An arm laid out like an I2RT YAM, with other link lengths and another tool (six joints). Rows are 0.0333 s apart.
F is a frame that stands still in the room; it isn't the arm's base.
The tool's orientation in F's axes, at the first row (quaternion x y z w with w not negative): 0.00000 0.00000 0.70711 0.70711
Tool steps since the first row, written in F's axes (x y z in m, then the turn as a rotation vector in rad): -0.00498 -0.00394 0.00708 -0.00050 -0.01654 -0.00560; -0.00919 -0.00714 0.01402 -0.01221 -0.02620 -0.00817; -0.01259 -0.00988 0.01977 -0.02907 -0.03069 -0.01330; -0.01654 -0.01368 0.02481 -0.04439 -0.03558 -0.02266
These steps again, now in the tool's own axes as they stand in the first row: -0.00394 0.00498 0.00708 -0.01654 0.00050 -0.00560; -0.00714 0.00919 0.01402 -0.02620 0.01221 -0.00817; -0.00988 0.01259 0.01977 -0.03069 0.02907 -0.01330; -0.01368 0.01654 0.02481 -0.03558 0.04439 -0.02266
